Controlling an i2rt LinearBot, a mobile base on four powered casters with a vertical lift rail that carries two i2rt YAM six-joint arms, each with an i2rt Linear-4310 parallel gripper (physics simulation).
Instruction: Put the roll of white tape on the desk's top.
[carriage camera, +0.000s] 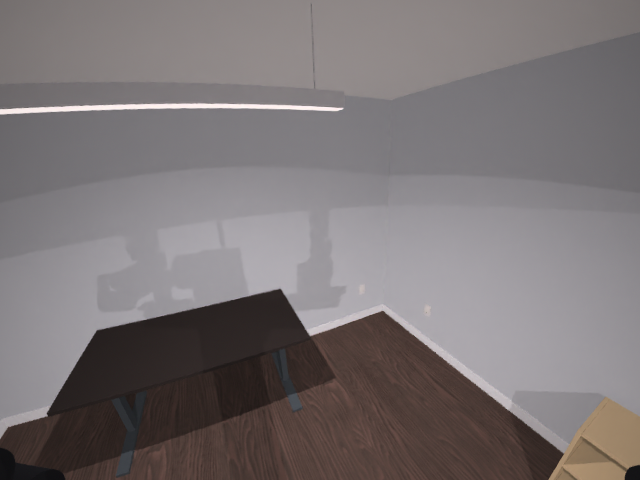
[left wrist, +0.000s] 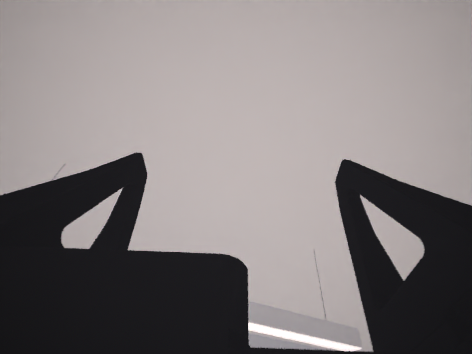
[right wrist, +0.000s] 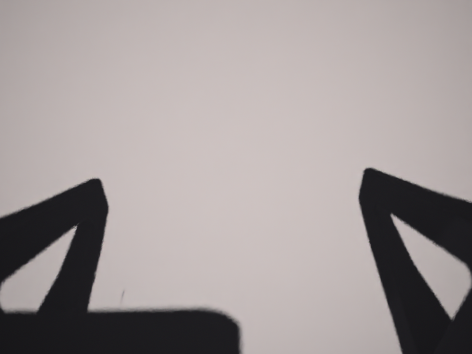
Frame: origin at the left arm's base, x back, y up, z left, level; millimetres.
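Where they show: left gripper, between the fingertips: (left wrist: 241, 167); right gripper, between the fingertips: (right wrist: 232, 188).
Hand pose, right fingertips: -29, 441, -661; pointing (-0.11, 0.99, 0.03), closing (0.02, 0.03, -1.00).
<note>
After its pixels a point has its place, as x, y, z.
A desk (carriage camera: 180, 346) {-1207, -755, 710} with a dark brown top and blue-grey legs stands by the wall at the lower left of the carriage view, some way off across the floor. The roll of white tape does not show in any of the three views. My left gripper (left wrist: 241, 167) {-29, 435, 5} is open, with its two fingers wide apart and the ceiling behind them. My right gripper (right wrist: 232, 188) {-29, 441, -661} is open too, its fingers wide apart against the ceiling. Neither gripper is near the desk.
A light wooden shelf unit (carriage camera: 617, 421) {-665, -865, -1791} shows in part at the lower right edge of the carriage view. A room corner with a white baseboard (carriage camera: 439, 348) {-1836, -1395, -1396} lies between it and the desk. A long lamp (carriage camera: 170, 98) {-711, 617, 130} (left wrist: 305, 322) {-878, 639, -204} hangs from the ceiling.
</note>
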